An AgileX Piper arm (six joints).
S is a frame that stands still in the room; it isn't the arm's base.
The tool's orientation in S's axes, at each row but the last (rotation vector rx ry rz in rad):
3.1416, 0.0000, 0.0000
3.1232, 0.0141, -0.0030
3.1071, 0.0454, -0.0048
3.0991, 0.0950, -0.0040
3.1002, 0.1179, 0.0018
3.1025, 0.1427, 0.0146
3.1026, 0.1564, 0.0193
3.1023, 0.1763, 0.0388
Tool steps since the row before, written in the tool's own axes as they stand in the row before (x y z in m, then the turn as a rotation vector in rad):
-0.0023, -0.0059, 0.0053, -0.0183, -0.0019, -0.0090
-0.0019, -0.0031, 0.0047, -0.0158, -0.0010, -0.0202
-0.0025, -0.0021, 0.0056, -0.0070, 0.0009, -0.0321
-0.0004, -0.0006, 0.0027, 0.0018, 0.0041, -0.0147
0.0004, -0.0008, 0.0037, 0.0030, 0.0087, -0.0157
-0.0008, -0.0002, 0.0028, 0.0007, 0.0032, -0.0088
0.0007, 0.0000, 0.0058, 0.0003, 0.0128, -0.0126
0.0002, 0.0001, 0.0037, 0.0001, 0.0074, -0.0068
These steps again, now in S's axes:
-0.0023, 0.0059, -0.0053, -0.0183, 0.0019, 0.0090
-0.0019, 0.0030, -0.0048, -0.0158, 0.0012, 0.0202
-0.0026, 0.0018, -0.0057, -0.0069, 0.0000, 0.0321
-0.0004, 0.0005, -0.0027, 0.0021, -0.0034, 0.0148
0.0003, 0.0007, -0.0037, 0.0036, -0.0078, 0.0160
-0.0008, 0.0000, -0.0028, 0.0009, -0.0028, 0.0089
0.0008, -0.0001, -0.0058, 0.0014, -0.0123, 0.0130
0.0003, -0.0002, -0.0037, 0.0008, -0.0071, 0.0071

